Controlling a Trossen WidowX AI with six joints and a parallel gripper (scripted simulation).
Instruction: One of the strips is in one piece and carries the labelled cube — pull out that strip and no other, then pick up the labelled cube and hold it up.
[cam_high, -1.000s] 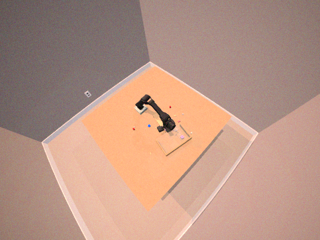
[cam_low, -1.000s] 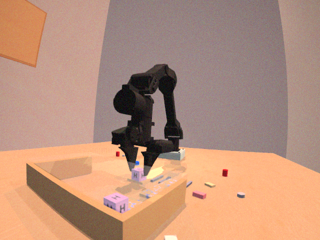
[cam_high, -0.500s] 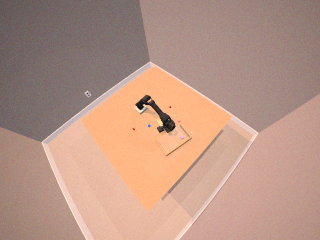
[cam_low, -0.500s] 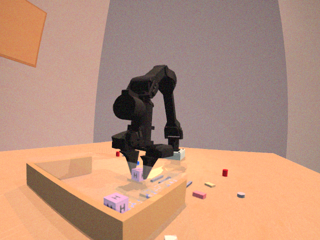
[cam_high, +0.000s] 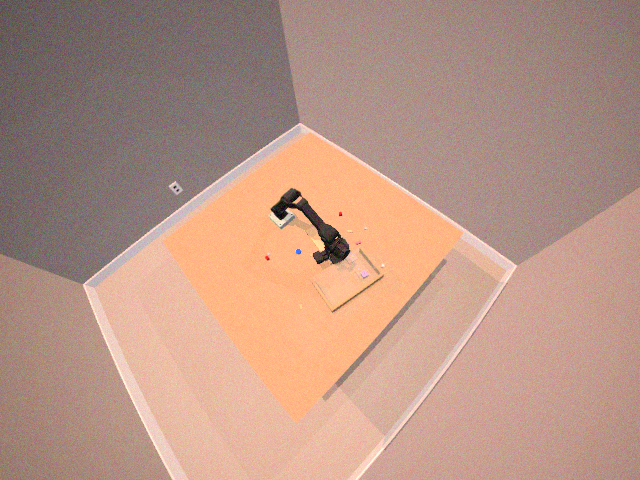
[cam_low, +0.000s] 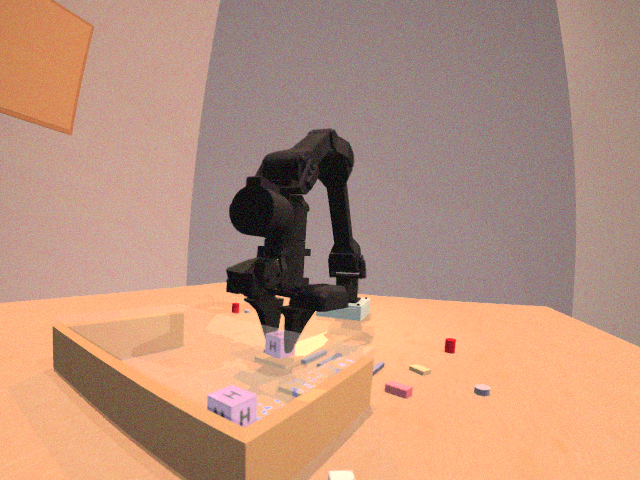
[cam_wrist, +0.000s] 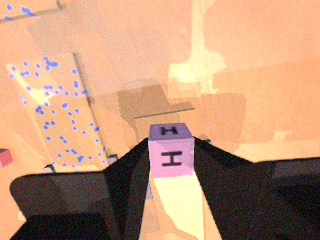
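Right now my gripper tip is 100 mm past the pale yellow strip, 20 mm to the right of it and 10 mm above it. From my gripper tip the other things lie so: pink block 170 mm to the left, 40 mm ahead, 10 mm below; then blue disc 170 mm behind, 100 mm to the right, 10 mm below; then small tan block 90 mm behind, 60 mm to the right, 10 mm below.
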